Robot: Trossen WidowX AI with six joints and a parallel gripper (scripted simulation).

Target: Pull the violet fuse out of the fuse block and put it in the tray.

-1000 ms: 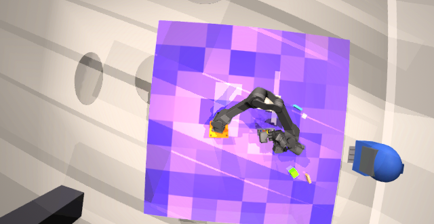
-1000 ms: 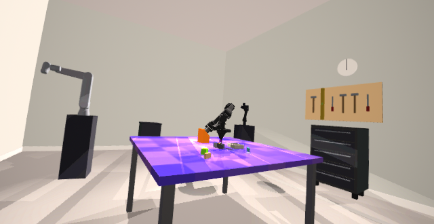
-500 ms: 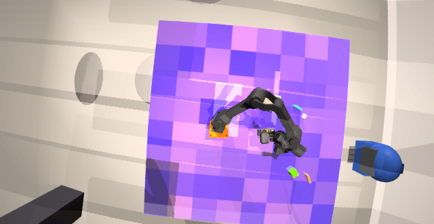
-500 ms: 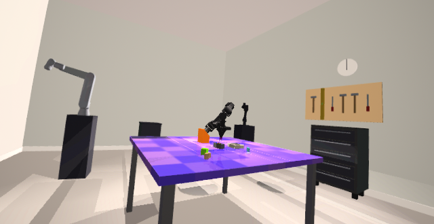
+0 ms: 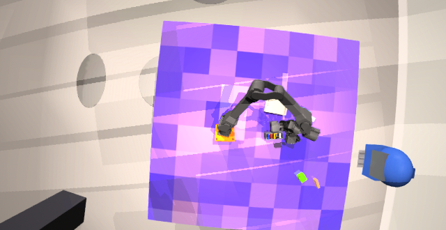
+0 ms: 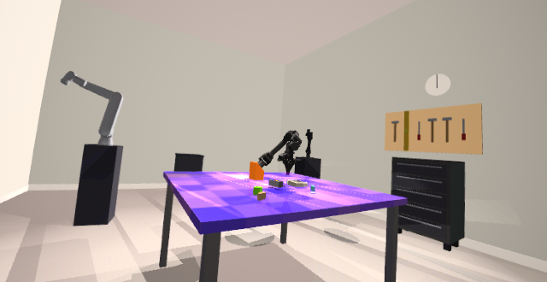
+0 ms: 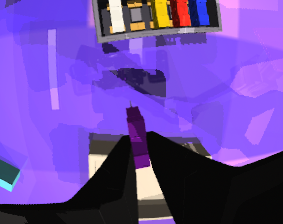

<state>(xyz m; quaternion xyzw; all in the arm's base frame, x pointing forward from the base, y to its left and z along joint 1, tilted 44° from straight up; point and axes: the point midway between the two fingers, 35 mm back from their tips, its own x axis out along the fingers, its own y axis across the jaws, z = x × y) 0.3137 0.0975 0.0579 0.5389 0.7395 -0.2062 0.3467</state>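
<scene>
The tan tray is 4 cm behind my gripper tip, 10 cm to the left of it and 9 cm below it. Round my gripper tip: yellow fuse 1 cm behind, 8 cm to the right, 7 cm below; violet fuse 1 cm below; red fuse 3 cm behind, 9 cm to the right, 7 cm below.
</scene>
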